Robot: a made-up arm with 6 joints. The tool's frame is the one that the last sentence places. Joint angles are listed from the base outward.
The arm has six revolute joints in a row. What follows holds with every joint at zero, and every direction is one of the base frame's.
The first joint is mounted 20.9 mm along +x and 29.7 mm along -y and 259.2 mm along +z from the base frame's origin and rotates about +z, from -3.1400 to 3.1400 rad.
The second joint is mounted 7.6 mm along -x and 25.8 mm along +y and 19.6 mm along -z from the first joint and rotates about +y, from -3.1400 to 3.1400 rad.
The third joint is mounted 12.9 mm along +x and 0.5 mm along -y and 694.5 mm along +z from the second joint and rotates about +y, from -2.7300 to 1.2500 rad.
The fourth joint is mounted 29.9 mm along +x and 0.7 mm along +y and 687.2 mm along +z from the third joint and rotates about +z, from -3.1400 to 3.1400 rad.
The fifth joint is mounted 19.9 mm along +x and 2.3 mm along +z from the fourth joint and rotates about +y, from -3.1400 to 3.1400 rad.
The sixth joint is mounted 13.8 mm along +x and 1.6 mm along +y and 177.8 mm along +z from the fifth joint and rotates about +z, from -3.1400 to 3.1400 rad.
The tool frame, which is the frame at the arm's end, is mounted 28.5 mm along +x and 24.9 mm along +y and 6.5 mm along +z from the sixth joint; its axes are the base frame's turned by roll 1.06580, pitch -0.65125 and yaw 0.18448 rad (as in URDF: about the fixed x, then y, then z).
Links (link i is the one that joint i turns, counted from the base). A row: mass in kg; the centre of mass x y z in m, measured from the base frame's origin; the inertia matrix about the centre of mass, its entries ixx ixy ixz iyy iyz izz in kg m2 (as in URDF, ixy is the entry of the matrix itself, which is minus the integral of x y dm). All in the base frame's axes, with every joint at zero. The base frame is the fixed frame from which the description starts. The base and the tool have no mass.
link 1: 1.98; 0.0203 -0.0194 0.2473; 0.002 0 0 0.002 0 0.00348
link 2: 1.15; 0.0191 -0.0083 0.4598; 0.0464 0 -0.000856 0.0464 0.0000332 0.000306
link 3: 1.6; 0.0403 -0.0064 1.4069; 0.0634 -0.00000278 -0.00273 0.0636 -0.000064 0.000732
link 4: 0.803; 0.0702 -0.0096 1.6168; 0.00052 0 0 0.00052 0 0.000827
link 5: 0.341; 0.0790 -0.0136 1.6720; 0.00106 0 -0.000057 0.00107 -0.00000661 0.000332
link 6: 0.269; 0.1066 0.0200 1.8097; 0.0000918 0 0 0.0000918 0 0.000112
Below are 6 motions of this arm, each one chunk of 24 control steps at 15 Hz.
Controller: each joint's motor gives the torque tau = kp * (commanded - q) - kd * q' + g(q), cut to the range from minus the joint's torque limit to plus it. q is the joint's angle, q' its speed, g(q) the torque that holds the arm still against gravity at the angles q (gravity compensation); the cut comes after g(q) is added. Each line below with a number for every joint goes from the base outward.
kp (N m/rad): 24 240 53 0.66 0.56 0.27
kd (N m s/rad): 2.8 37 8.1 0.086 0.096 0.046
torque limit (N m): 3.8 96 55 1.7 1.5 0.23
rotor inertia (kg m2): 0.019 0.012 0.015 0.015 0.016 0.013
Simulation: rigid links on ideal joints. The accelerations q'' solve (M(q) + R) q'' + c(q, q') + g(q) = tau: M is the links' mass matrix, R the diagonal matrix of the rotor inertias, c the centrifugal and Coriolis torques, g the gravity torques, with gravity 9.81 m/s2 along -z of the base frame. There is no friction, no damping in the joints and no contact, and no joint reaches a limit. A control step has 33 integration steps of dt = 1/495 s. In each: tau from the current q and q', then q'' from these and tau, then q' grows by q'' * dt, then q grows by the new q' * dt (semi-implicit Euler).
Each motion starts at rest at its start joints. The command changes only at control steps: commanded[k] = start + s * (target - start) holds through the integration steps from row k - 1 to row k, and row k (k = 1, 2, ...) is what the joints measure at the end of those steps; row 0 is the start. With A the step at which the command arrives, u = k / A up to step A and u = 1 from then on. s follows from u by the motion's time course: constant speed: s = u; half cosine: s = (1 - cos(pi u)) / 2; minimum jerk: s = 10 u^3 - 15 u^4 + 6 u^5; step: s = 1 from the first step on.
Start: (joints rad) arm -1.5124 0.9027 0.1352 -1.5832 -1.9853 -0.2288
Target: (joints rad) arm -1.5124 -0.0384 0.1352 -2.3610 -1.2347 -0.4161
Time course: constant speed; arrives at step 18
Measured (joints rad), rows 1 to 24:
1: -1.5125 0.8923 0.1516 -1.5909 -1.9810 -0.2286
2: -1.5128 0.8723 0.1734 -1.6170 -1.9706 -0.2274
3: -1.5132 0.8435 0.1933 -1.6649 -1.9528 -0.2250
4: -1.5139 0.8070 0.2072 -1.7317 -1.9268 -0.2220
5: -1.5147 0.7636 0.2135 -1.8110 -1.8924 -0.2194
6: -1.5155 0.7147 0.2122 -1.8944 -1.8496 -0.2185
7: -1.5165 0.6616 0.2047 -1.9737 -1.7989 -0.2203
8: -1.5176 0.6056 0.1929 -2.0424 -1.7411 -0.2258
9: -1.5189 0.5478 0.1786 -2.0965 -1.6770 -0.2356
10: -1.5202 0.4893 0.1637 -2.1346 -1.6081 -0.2499
11: -1.5214 0.4309 0.1496 -2.1578 -1.5360 -0.2684
12: -1.5222 0.3731 0.1374 -2.1691 -1.4629 -0.2906
13: -1.5221 0.3164 0.1277 -2.1730 -1.3911 -0.3154
14: -1.5207 0.2609 0.1207 -2.1744 -1.3231 -0.3418
15: -1.5176 0.2065 0.1164 -2.1779 -1.2610 -0.3685
16: -1.5133 0.1533 0.1145 -2.1873 -1.2069 -0.3942
17: -1.5093 0.1010 0.1146 -2.2047 -1.1621 -0.4181
18: -1.5077 0.0493 0.1160 -2.2314 -1.1267 -0.4391
19: -1.5069 0.0086 0.1021 -2.2633 -1.1005 -0.4566
20: -1.5048 -0.0224 0.0830 -2.2893 -1.0769 -0.4715
21: -1.5028 -0.0447 0.0657 -2.3033 -1.0536 -0.4846
22: -1.5016 -0.0594 0.0539 -2.3050 -1.0314 -0.4959
23: -1.5012 -0.0676 0.0490 -2.2977 -1.0126 -0.5049
24: -1.5017 -0.0705 0.0510 -2.2863 -1.0002 -0.5110

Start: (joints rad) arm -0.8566 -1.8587 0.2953 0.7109 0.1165 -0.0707
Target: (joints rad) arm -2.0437 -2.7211 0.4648 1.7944 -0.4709 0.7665
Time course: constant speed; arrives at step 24
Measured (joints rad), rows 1 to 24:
1: -0.8571 -1.8664 0.3078 0.7116 0.1150 -0.0697
2: -0.8591 -1.8808 0.3259 0.7117 0.1162 -0.0673
3: -0.8634 -1.9011 0.3442 0.7124 0.1202 -0.0627
4: -0.8709 -1.9265 0.3596 0.7163 0.1251 -0.0549
5: -0.8817 -1.9562 0.3708 0.7274 0.1276 -0.0426
6: -0.8961 -1.9893 0.3776 0.7492 0.1240 -0.0248
7: -0.9141 -2.0252 0.3803 0.7838 0.1106 -0.0006
8: -0.9361 -2.0630 0.3800 0.8316 0.0847 0.0305
9: -0.9623 -2.1020 0.3778 0.8920 0.0451 0.0686
10: -0.9932 -2.1417 0.3748 0.9629 -0.0073 0.1133
11: -1.0291 -2.1814 0.3720 1.0410 -0.0700 0.1639
12: -1.0705 -2.2208 0.3701 1.1220 -0.1393 0.2191
13: -1.1179 -2.2596 0.3697 1.2015 -0.2109 0.2773
14: -1.1716 -2.2975 0.3714 1.2754 -0.2802 0.3365
15: -1.2321 -2.3345 0.3753 1.3411 -0.3435 0.3947
16: -1.2998 -2.3704 0.3816 1.3978 -0.3976 0.4504
17: -1.3753 -2.4051 0.3903 1.4463 -0.4408 0.5020
18: -1.4590 -2.4387 0.4012 1.4888 -0.4723 0.5486
19: -1.5513 -2.4714 0.4140 1.5276 -0.4918 0.5898
20: -1.6510 -2.5033 0.4284 1.5657 -0.4969 0.6250
21: -1.7564 -2.5346 0.4440 1.6053 -0.4863 0.6544
22: -1.8652 -2.5658 0.4603 1.6476 -0.4608 0.6781
23: -1.9753 -2.5972 0.4764 1.6924 -0.4228 0.6972
24: -2.0848 -2.6292 0.4918 1.7386 -0.3768 0.7129

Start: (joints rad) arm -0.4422 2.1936 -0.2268 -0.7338 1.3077 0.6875
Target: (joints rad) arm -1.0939 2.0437 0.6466 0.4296 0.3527 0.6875
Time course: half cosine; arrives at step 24
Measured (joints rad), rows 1 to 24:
1: -0.4422 2.1932 -0.2259 -0.7337 1.3074 0.6875
2: -0.4425 2.1918 -0.2223 -0.7329 1.3057 0.6876
3: -0.4433 2.1892 -0.2149 -0.7301 1.3012 0.6877
4: -0.4452 2.1853 -0.2026 -0.7233 1.2920 0.6879
5: -0.4486 2.1802 -0.1848 -0.7101 1.2762 0.6883
6: -0.4543 2.1740 -0.1612 -0.6881 1.2524 0.6889
7: -0.4629 2.1670 -0.1316 -0.6548 1.2193 0.6898
8: -0.4752 2.1593 -0.0960 -0.6082 1.1763 0.6911
9: -0.4919 2.1513 -0.0548 -0.5467 1.1236 0.6927
10: -0.5137 2.1430 -0.0086 -0.4694 1.0619 0.6946
11: -0.5410 2.1347 0.0419 -0.3768 0.9935 0.6967
12: -0.5742 2.1264 0.0959 -0.2708 0.9212 0.6986
13: -0.6135 2.1183 0.1523 -0.1548 0.8484 0.6999
14: -0.6590 2.1104 0.2098 -0.0345 0.7785 0.7004
15: -0.7104 2.1025 0.2671 0.0831 0.7141 0.6998
16: -0.7672 2.0948 0.3229 0.1902 0.6559 0.6983
17: -0.8285 2.0870 0.3759 0.2801 0.6032 0.6962
18: -0.8930 2.0794 0.4251 0.3486 0.5541 0.6940
19: -0.9593 2.0720 0.4697 0.3942 0.5066 0.6923
20: -1.0254 2.0650 0.5092 0.4183 0.4589 0.6916
21: -1.0895 2.0588 0.5433 0.4238 0.4107 0.6923
22: -1.1492 2.0536 0.5720 0.4148 0.3627 0.6943
23: -1.2030 2.0496 0.5950 0.3962 0.3172 0.6977
24: -1.2503 2.0472 0.6123 0.3740 0.2783 0.7018

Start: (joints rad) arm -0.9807 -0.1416 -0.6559 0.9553 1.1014 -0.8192
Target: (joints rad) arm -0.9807 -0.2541 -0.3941 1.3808 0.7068 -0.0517
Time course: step
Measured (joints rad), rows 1 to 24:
1: -0.9806 -0.1806 -0.5733 0.9950 1.1021 -0.7869
2: -0.9802 -0.2087 -0.5086 1.0616 1.0625 -0.7049
3: -0.9802 -0.2252 -0.4660 1.1430 0.9983 -0.5894
4: -0.9811 -0.2349 -0.4378 1.2296 0.9239 -0.4554
5: -0.9826 -0.2407 -0.4193 1.3123 0.8491 -0.3168
6: -0.9843 -0.2444 -0.4076 1.3835 0.7805 -0.1849
7: -0.9855 -0.2470 -0.4007 1.4382 0.7220 -0.0686
8: -0.9857 -0.2490 -0.3972 1.4739 0.6754 0.0265
9: -0.9849 -0.2507 -0.3958 1.4910 0.6414 0.0971
10: -0.9833 -0.2521 -0.3957 1.4923 0.6195 0.1426
11: -0.9811 -0.2533 -0.3962 1.4817 0.6086 0.1645
12: -0.9788 -0.2543 -0.3969 1.4637 0.6068 0.1656
13: -0.9768 -0.2550 -0.3975 1.4425 0.6123 0.1501
14: -0.9753 -0.2554 -0.3979 1.4213 0.6230 0.1224
15: -0.9745 -0.2556 -0.3979 1.4023 0.6370 0.0869
16: -0.9745 -0.2555 -0.3976 1.3868 0.6526 0.0480
17: -0.9751 -0.2553 -0.3970 1.3752 0.6686 0.0093
18: -0.9762 -0.2550 -0.3962 1.3673 0.6837 -0.0263
19: -0.9777 -0.2547 -0.3954 1.3627 0.6975 -0.0568
20: -0.9793 -0.2543 -0.3945 1.3607 0.7092 -0.0809
21: -0.9809 -0.2540 -0.3938 1.3606 0.7187 -0.0980
22: -0.9823 -0.2537 -0.3931 1.3618 0.7259 -0.1083
23: -0.9834 -0.2535 -0.3927 1.3638 0.7307 -0.1123
24: -0.9840 -0.2533 -0.3925 1.3663 0.7333 -0.1109

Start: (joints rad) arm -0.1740 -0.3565 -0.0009 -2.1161 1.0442 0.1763
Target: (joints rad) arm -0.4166 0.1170 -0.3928 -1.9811 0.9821 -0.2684
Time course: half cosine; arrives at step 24
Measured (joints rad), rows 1 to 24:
1: -0.1741 -0.3560 -0.0019 -2.1161 1.0442 0.1762
2: -0.1745 -0.3540 -0.0053 -2.1161 1.0442 0.1757
3: -0.1757 -0.3499 -0.0119 -2.1167 1.0445 0.1742
4: -0.1782 -0.3432 -0.0217 -2.1182 1.0454 0.1710
5: -0.1825 -0.3334 -0.0346 -2.1210 1.0468 0.1652
6: -0.1890 -0.3205 -0.0502 -2.1250 1.0487 0.1564
7: -0.1981 -0.3043 -0.0679 -2.1298 1.0507 0.1440
8: -0.2100 -0.2849 -0.0873 -2.1348 1.0522 0.1278
9: -0.2244 -0.2625 -0.1080 -2.1393 1.0527 0.1077
10: -0.2412 -0.2374 -0.1294 -2.1424 1.0514 0.0841
11: -0.2598 -0.2101 -0.1513 -2.1437 1.0480 0.0572
12: -0.2792 -0.1808 -0.1733 -2.1427 1.0419 0.0278
13: -0.2985 -0.1503 -0.1950 -2.1389 1.0333 -0.0036
14: -0.3166 -0.1191 -0.2163 -2.1317 1.0223 -0.0361
15: -0.3330 -0.0877 -0.2369 -2.1205 1.0096 -0.0689
16: -0.3475 -0.0568 -0.2566 -2.1046 0.9962 -0.1013
17: -0.3603 -0.0269 -0.2752 -2.0834 0.9832 -0.1325
18: -0.3718 0.0014 -0.2925 -2.0572 0.9715 -0.1618
19: -0.3823 0.0276 -0.3083 -2.0272 0.9618 -0.1885
20: -0.3915 0.0512 -0.3223 -1.9950 0.9546 -0.2122
21: -0.3992 0.0718 -0.3343 -1.9625 0.9502 -0.2324
22: -0.4055 0.0890 -0.3441 -1.9315 0.9488 -0.2490
23: -0.4101 0.1026 -0.3516 -1.9036 0.9501 -0.2617
24: -0.4130 0.1123 -0.3566 -1.8802 0.9540 -0.2705

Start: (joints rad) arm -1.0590 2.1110 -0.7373 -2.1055 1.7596 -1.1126
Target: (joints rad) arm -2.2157 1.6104 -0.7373 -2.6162 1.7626 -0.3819
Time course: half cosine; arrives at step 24
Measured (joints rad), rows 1 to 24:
1: -1.0591 2.1106 -0.7367 -2.1055 1.7601 -1.1124
2: -1.0595 2.1089 -0.7347 -2.1055 1.7621 -1.1115
3: -1.0606 2.1051 -0.7311 -2.1054 1.7664 -1.1087
4: -1.0633 2.0987 -0.7262 -2.1058 1.7733 -1.1031
5: -1.0683 2.0891 -0.7207 -2.1076 1.7830 -1.0934
6: -1.0764 2.0761 -0.7153 -2.1125 1.7949 -1.0786
7: -1.0884 2.0594 -0.7105 -2.1215 1.8083 -1.0582
8: -1.1045 2.0391 -0.7068 -2.1355 1.8216 -1.0318
9: -1.1244 2.0154 -0.7046 -2.1549 1.8332 -0.9994
10: -1.1482 1.9885 -0.7038 -2.1804 1.8415 -0.9614
11: -1.1760 1.9590 -0.7046 -2.2126 1.8451 -0.9184
12: -1.2076 1.9274 -0.7067 -2.2518 1.8431 -0.8715
13: -1.2431 1.8943 -0.7099 -2.2977 1.8350 -0.8217
14: -1.2827 1.8604 -0.7139 -2.3496 1.8206 -0.7702
15: -1.3265 1.8264 -0.7185 -2.4060 1.8004 -0.7180
16: -1.3746 1.7930 -0.7233 -2.4652 1.7753 -0.6662
17: -1.4271 1.7609 -0.7280 -2.5253 1.7467 -0.6159
18: -1.4843 1.7306 -0.7324 -2.5840 1.7161 -0.5678
19: -1.5462 1.7027 -0.7362 -2.6394 1.6852 -0.5229
20: -1.6129 1.6778 -0.7393 -2.6897 1.6554 -0.4817
21: -1.6844 1.6563 -0.7414 -2.7331 1.6281 -0.4450
22: -1.7608 1.6385 -0.7424 -2.7685 1.6039 -0.4131
23: -1.8418 1.6249 -0.7424 -2.7951 1.5833 -0.3867
24: -1.9274 1.6155 -0.7412 -2.8125 1.5660 -0.3659

